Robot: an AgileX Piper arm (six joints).
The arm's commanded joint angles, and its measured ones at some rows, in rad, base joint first. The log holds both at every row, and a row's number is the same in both.
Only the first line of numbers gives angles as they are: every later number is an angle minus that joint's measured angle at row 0.
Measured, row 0:
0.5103 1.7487 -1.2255 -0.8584 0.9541 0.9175
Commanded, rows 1 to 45:
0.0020 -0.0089 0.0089 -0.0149 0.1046 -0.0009
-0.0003 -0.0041 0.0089 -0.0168 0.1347 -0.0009
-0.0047 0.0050 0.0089 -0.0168 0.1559 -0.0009
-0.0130 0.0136 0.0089 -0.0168 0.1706 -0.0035
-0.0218 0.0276 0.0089 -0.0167 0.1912 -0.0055
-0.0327 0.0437 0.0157 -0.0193 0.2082 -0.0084
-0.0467 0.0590 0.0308 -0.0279 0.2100 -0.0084
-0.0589 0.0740 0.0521 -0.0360 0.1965 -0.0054
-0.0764 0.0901 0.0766 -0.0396 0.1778 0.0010
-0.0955 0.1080 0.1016 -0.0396 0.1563 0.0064
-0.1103 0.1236 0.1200 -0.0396 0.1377 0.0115
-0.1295 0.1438 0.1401 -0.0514 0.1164 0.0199
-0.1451 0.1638 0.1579 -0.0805 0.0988 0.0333
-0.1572 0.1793 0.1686 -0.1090 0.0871 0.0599
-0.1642 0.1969 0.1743 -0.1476 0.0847 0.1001
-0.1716 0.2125 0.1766 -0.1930 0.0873 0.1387
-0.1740 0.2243 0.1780 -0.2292 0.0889 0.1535
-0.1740 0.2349 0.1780 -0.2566 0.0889 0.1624
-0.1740 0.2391 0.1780 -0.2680 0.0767 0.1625
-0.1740 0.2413 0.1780 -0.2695 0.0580 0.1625
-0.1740 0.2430 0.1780 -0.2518 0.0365 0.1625
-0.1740 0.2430 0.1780 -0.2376 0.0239 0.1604
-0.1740 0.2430 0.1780 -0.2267 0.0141 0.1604
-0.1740 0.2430 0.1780 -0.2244 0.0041 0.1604
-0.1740 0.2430 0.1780 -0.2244 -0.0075 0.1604
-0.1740 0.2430 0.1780 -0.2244 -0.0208 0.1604
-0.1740 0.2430 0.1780 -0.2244 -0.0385 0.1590
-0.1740 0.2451 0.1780 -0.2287 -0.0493 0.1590
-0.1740 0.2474 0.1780 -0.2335 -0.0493 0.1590
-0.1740 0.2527 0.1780 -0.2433 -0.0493 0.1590
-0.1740 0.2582 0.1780 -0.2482 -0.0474 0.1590
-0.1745 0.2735 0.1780 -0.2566 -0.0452 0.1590
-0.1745 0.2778 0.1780 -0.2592 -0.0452 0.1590
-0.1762 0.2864 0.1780 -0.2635 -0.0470 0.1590
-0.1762 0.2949 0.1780 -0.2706 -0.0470 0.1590
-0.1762 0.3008 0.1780 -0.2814 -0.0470 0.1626
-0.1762 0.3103 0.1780 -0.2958 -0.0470 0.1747
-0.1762 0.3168 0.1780 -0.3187 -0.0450 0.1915
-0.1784 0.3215 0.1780 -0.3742 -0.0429 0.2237
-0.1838 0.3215 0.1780 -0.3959 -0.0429 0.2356
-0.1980 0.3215 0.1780 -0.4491 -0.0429 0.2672
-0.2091 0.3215 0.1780 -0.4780 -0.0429 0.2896
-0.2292 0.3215 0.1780 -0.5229 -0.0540 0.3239
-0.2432 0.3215 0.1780 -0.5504 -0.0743 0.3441
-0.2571 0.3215 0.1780 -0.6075 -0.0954 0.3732
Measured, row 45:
-0.2131 0.3248 0.1733 -0.4685 -0.0642 0.2888
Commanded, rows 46 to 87:
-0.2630 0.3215 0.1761 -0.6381 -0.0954 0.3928
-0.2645 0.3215 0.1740 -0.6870 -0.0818 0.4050
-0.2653 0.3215 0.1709 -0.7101 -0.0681 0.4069
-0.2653 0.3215 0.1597 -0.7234 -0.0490 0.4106
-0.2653 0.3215 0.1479 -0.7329 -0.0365 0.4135
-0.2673 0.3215 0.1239 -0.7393 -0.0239 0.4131
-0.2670 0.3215 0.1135 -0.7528 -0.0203 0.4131
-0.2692 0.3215 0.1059 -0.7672 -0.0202 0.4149
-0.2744 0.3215 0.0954 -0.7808 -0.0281 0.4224
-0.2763 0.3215 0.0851 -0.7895 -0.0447 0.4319
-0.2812 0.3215 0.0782 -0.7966 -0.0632 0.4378
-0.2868 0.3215 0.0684 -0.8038 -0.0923 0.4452
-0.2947 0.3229 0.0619 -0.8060 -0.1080 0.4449
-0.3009 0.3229 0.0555 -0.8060 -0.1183 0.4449
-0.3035 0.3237 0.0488 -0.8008 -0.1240 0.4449
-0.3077 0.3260 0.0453 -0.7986 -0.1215 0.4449
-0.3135 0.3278 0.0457 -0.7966 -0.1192 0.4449
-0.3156 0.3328 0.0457 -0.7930 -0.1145 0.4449
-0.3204 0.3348 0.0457 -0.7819 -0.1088 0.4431
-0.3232 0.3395 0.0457 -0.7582 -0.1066 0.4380
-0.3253 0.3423 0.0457 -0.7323 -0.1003 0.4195
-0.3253 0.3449 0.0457 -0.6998 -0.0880 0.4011
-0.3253 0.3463 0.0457 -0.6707 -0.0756 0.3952
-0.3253 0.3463 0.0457 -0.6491 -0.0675 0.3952
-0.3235 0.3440 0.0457 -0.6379 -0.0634 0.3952
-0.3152 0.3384 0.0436 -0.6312 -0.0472 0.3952
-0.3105 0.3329 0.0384 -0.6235 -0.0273 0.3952
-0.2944 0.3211 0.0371 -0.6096 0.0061 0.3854
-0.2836 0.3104 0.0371 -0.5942 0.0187 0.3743
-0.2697 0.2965 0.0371 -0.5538 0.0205 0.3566
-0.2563 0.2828 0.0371 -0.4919 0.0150 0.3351
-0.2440 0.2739 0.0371 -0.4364 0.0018 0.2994
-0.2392 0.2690 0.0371 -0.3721 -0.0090 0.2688
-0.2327 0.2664 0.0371 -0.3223 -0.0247 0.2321
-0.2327 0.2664 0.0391 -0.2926 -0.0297 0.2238
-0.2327 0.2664 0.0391 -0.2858 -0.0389 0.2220
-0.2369 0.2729 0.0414 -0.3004 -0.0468 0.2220
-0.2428 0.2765 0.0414 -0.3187 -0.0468 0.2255
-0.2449 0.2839 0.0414 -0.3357 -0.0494 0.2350
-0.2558 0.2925 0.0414 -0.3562 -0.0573 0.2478
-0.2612 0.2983 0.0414 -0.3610 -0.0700 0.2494
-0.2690 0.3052 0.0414 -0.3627 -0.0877 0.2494
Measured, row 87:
-0.2430 0.2842 0.0382 -0.3266 -0.0637 0.2413
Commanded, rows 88 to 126:
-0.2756 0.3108 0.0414 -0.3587 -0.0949 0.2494
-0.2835 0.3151 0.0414 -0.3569 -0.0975 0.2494
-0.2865 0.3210 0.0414 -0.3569 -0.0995 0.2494
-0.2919 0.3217 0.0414 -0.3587 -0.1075 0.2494
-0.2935 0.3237 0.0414 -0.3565 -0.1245 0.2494
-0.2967 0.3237 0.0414 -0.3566 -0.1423 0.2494
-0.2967 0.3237 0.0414 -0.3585 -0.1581 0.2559
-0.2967 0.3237 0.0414 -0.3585 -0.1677 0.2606
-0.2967 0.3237 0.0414 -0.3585 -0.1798 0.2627
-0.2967 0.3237 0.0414 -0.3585 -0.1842 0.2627
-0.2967 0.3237 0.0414 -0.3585 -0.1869 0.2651
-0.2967 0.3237 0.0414 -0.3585 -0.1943 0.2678
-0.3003 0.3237 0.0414 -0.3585 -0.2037 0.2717
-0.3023 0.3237 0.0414 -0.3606 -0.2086 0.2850
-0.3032 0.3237 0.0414 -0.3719 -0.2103 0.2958
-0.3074 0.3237 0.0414 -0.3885 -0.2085 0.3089
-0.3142 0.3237 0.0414 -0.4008 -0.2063 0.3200
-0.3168 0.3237 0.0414 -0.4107 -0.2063 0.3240
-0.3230 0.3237 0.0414 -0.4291 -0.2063 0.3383
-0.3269 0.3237 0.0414 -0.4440 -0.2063 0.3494
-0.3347 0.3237 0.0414 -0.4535 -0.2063 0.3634
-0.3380 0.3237 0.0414 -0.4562 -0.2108 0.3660
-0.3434 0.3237 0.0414 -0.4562 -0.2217 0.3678
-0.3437 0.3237 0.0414 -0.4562 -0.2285 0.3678
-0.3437 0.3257 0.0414 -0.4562 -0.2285 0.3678
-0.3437 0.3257 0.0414 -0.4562 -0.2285 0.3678
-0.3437 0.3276 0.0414 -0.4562 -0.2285 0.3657
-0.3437 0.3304 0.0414 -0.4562 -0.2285 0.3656
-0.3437 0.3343 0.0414 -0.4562 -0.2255 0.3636
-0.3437 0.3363 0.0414 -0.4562 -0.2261 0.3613
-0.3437 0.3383 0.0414 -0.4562 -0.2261 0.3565
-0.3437 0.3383 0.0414 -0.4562 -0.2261 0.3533
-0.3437 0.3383 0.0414 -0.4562 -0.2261 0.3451
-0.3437 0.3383 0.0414 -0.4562 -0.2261 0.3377
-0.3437 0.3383 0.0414 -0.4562 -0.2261 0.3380
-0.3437 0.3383 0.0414 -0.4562 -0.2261 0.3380
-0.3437 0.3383 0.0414 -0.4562 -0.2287 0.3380
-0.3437 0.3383 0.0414 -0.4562 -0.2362 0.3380
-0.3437 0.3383 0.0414 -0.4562 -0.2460 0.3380
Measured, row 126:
-0.3394 0.3432 0.0382 -0.4361 -0.2404 0.3475
